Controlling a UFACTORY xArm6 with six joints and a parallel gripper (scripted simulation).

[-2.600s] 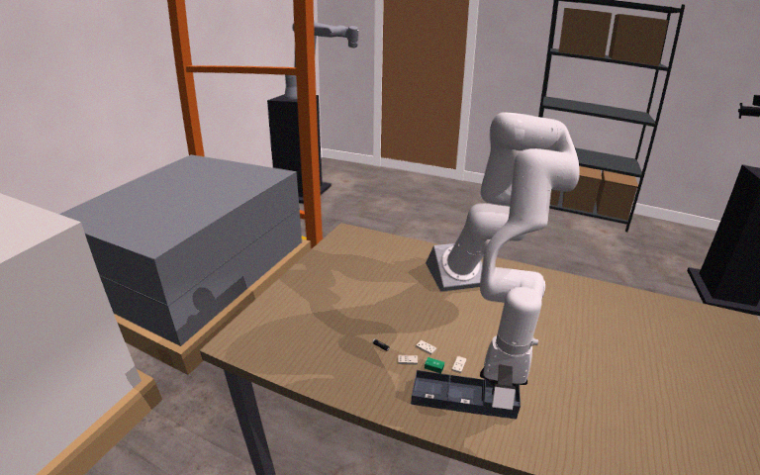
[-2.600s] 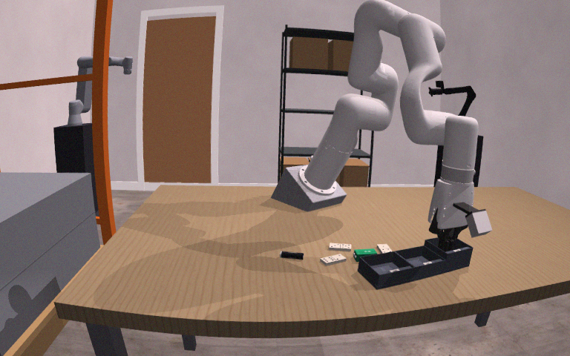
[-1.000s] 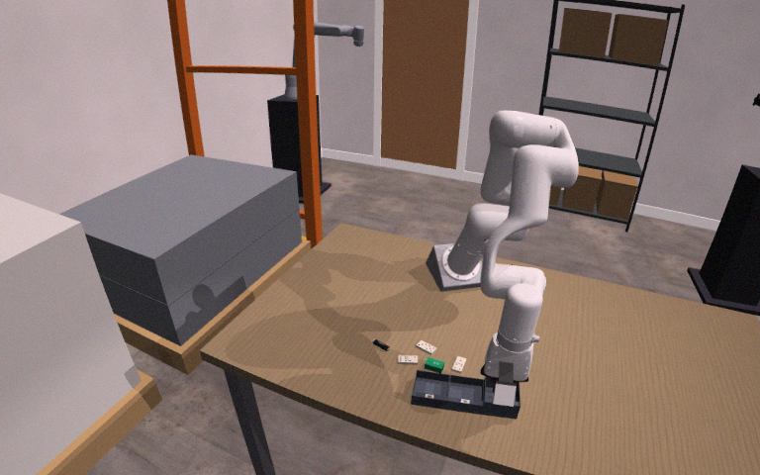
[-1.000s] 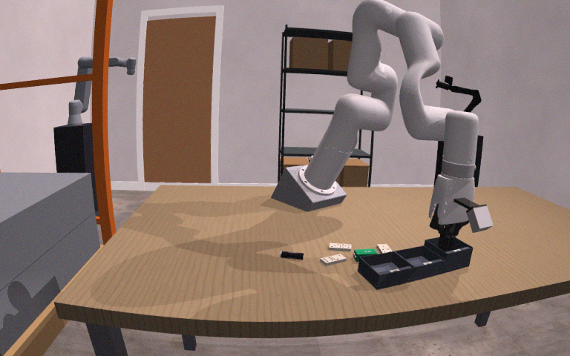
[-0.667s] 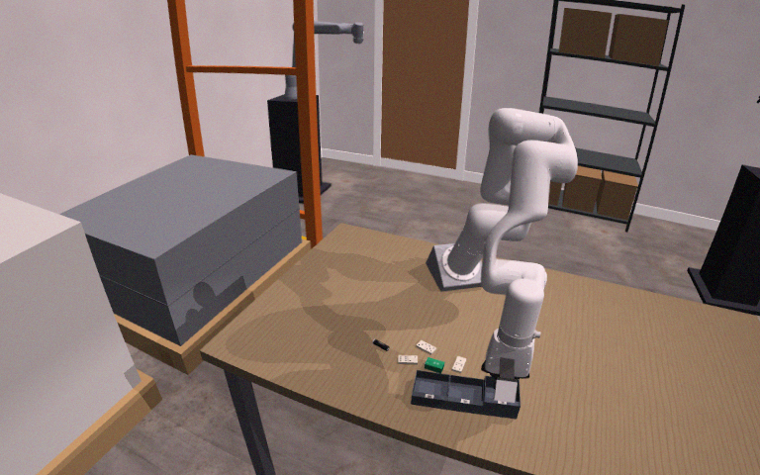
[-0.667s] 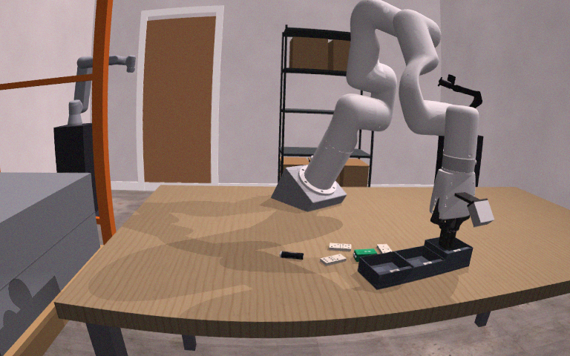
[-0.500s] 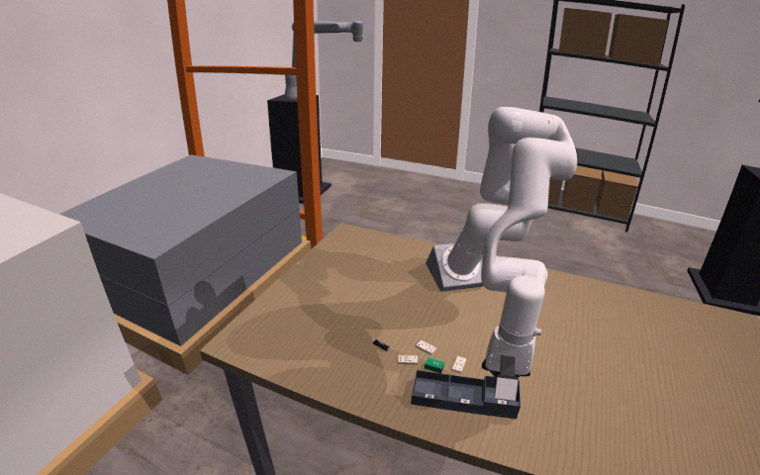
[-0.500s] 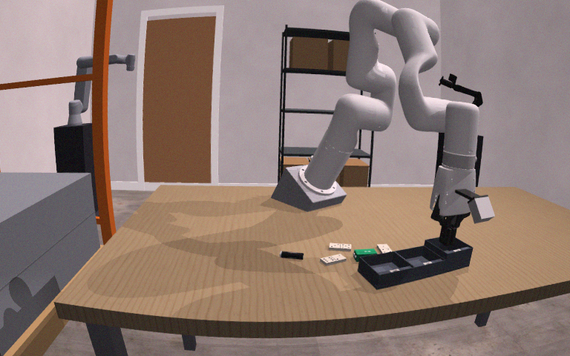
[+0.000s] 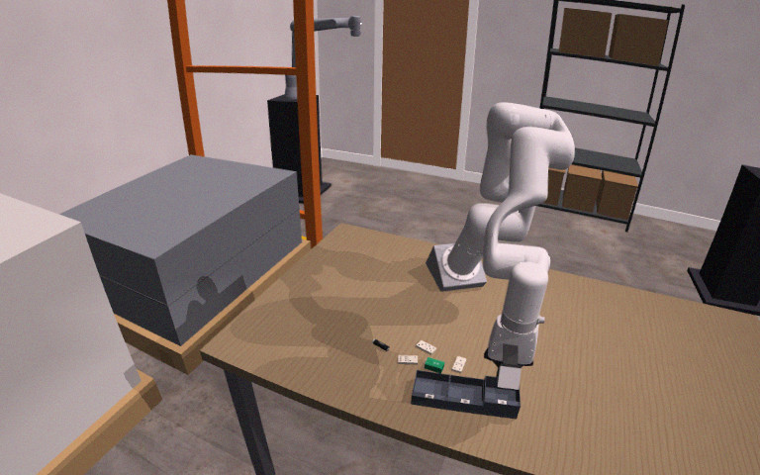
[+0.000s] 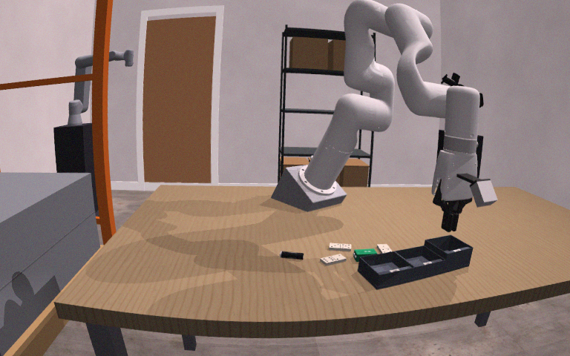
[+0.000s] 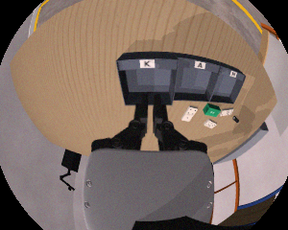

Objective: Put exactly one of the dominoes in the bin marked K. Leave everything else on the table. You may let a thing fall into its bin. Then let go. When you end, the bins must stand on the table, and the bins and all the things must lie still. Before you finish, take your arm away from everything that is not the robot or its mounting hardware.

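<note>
Right now my hand is 180 mm to the left of the green block, 90 mm above it and 60 mm past it. Round my hand: black cylinder 330 mm to the right, 90 mm below, 90 mm behind.
</note>
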